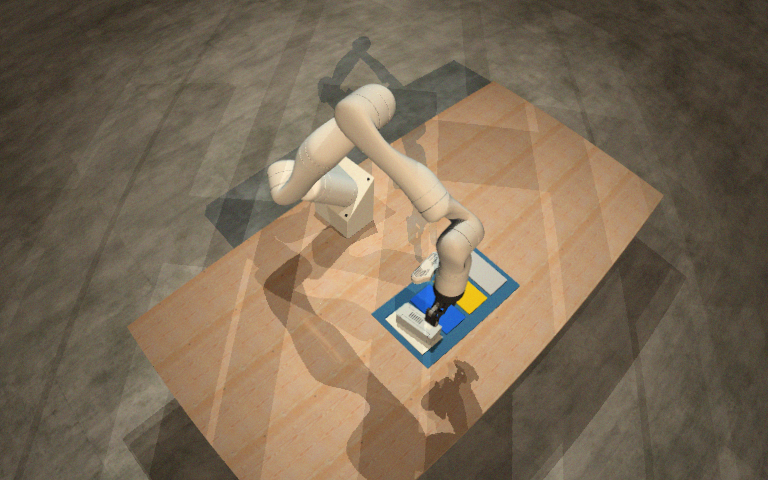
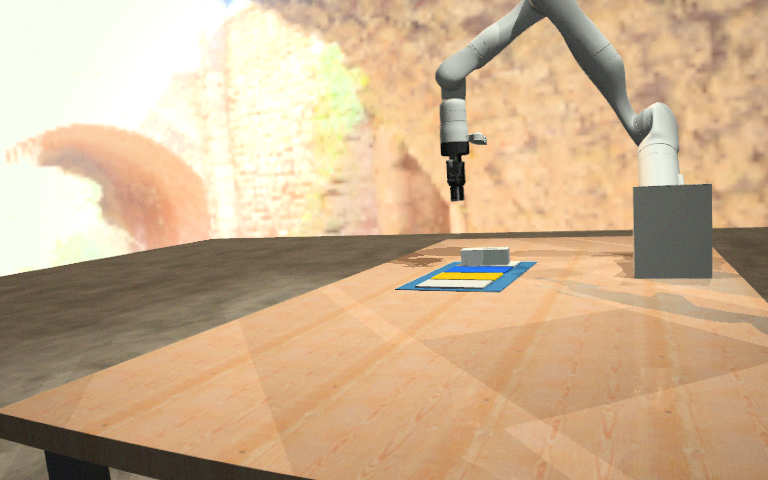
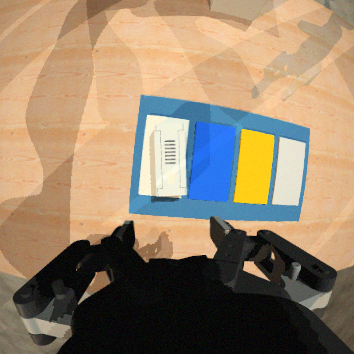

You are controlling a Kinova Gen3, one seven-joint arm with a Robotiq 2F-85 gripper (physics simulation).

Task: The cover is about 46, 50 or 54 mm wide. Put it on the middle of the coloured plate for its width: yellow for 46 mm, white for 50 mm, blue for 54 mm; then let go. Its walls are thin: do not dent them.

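Where they show: gripper, fingertip midpoint: (image 1: 442,313) (image 2: 457,201) (image 3: 172,228); arm's base at its link origin: (image 1: 344,191) (image 2: 662,213).
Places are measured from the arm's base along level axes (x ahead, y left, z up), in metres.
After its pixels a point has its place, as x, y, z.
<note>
The light grey cover (image 1: 416,321) {0.401, -0.184, -0.087} (image 2: 484,257) {0.405, -0.152, -0.107} (image 3: 171,181) {0.442, -0.177, -0.087}, with dark slots in its top, sits on the cream plate (image 1: 403,332) {0.382, -0.215, -0.127} (image 3: 145,150) {0.385, -0.218, -0.127} at one end of the mat. It looks upright and lengthwise along that plate. Beside it lie the blue plate (image 1: 453,319) {0.471, -0.095, -0.127} (image 2: 481,270) {0.406, -0.070, -0.127} (image 3: 212,170) {0.432, -0.093, -0.127}, the yellow plate (image 1: 474,297) {0.481, 0.004, -0.127} (image 2: 467,276) {0.430, 0.012, -0.127} (image 3: 254,167) {0.433, -0.001, -0.127} and the white plate (image 1: 488,274) {0.473, 0.100, -0.127} (image 2: 453,284) {0.449, 0.109, -0.127} (image 3: 289,172) {0.450, 0.093, -0.127}; none bears a cover. My gripper (image 1: 432,321) {0.471, -0.187, 0.037} (image 2: 457,198) {0.471, -0.187, 0.037} (image 3: 172,228) {0.471, -0.187, 0.037} is open and empty, well above the cover and apart from it.
The plates lie in a row on a darker blue mat (image 1: 427,361) {0.487, -0.247, -0.131} (image 2: 512,280) {0.327, 0.052, -0.131} (image 3: 215,211) {0.516, -0.090, -0.131} on the wooden table (image 1: 566,198) {0.542, 0.564, -0.133} (image 2: 396,396) {0.422, 0.750, -0.133} (image 3: 100,165) {0.405, -0.308, -0.133}. The arm's base block (image 1: 359,212) {0.061, -0.007, -0.045} (image 2: 672,232) {-0.008, 0.064, -0.036} stands off to the side of the mat. Arm shadows cross the table.
</note>
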